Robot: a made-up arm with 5 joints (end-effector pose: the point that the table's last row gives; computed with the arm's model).
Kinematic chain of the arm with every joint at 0, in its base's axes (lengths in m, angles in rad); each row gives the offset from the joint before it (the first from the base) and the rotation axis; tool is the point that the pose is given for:
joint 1: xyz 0 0 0.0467 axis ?
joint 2: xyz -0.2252 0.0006 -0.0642 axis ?
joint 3: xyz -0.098 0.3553 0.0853 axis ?
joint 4: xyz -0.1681 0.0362 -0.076 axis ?
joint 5: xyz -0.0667 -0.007 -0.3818 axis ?
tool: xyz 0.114 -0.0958 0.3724
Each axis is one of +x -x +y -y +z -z.
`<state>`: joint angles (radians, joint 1 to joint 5).
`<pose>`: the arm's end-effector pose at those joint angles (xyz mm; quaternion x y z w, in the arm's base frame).
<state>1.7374 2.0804 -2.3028 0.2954 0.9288</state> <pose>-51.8 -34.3 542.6 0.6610 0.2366 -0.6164 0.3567</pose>
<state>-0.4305 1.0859 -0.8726 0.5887 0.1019</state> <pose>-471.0 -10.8 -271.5 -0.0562 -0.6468 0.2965 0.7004</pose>
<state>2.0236 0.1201 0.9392 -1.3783 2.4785</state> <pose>543.5 351.6 515.1 0.7302 -0.3366 0.2393 0.5443</pose>
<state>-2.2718 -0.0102 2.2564 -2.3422 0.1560</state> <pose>54.5 483.4 -367.2 0.9199 0.0719 -0.0217 0.3850</pose>
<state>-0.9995 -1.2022 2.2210 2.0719 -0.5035</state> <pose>-32.1 215.9 211.2 -0.2287 0.2879 0.6120 0.7002</pose>
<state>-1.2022 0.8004 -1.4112 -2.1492 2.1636</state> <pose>141.5 262.3 -612.9 0.1812 0.1650 0.3844 0.8900</pose>
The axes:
joint 1: +y
joint 2: +z
joint 3: +y
joint 4: -x
joint 5: -z

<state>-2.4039 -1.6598 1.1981 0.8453 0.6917</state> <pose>-203.6 118.3 -74.7 0.5436 -0.2485 -0.2750 0.7531</pose>
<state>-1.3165 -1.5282 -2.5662 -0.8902 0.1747</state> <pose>-64.4 -100.1 168.8 0.4020 0.8875 0.2105 0.0804</pose>
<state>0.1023 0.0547 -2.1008 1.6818 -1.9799</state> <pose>-68.9 377.0 14.9 -0.6886 0.0106 -0.0227 0.7247</pose>
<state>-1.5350 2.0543 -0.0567 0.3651 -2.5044</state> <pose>109.4 -557.9 -473.3 0.6523 -0.4510 -0.4124 0.4483</pose>
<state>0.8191 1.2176 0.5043 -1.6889 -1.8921</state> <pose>-340.2 -80.6 640.1 0.9319 0.0020 0.2933 0.2136</pose>
